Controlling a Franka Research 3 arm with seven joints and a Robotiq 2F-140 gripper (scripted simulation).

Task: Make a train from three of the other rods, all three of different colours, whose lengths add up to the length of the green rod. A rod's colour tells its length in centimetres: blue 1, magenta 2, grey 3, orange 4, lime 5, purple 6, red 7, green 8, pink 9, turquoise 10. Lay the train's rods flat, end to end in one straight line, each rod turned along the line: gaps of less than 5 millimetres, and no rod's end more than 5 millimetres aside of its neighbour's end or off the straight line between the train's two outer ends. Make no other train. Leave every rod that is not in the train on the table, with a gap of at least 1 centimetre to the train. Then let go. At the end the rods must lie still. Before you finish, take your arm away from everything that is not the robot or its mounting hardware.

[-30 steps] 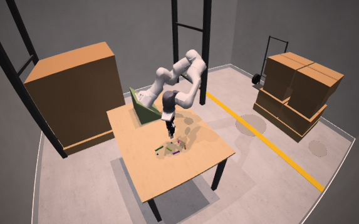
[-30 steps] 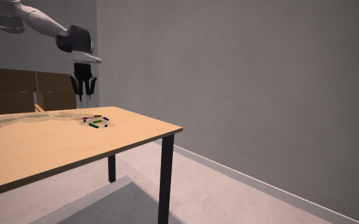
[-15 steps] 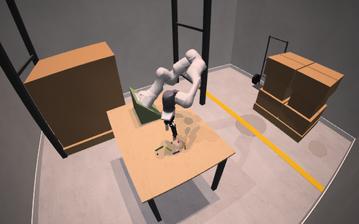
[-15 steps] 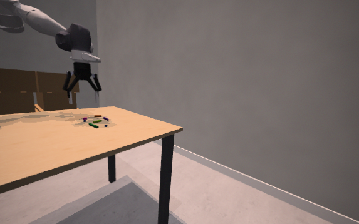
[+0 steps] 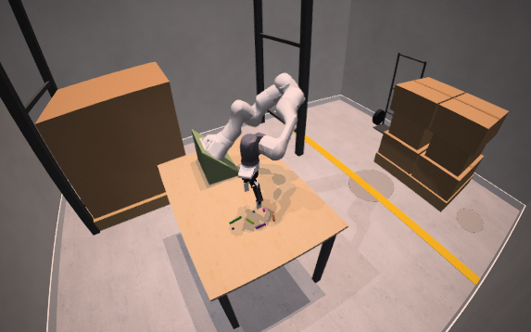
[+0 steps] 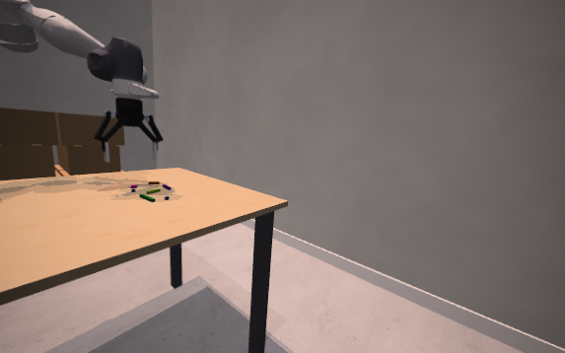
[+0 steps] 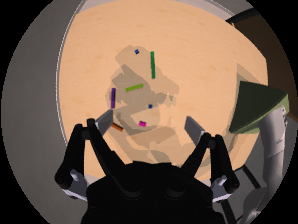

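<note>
My gripper is now 120 mm above the magenta rod, 60 mm to the right of it and 20 mm short of it. Round my hand: lime rod 120 mm below, 50 mm to the right, 40 mm ahead; then purple rod 120 mm below, 110 mm ahead, 20 mm to the right; then green rod 120 mm to the right, 120 mm below, 10 mm behind.
</note>
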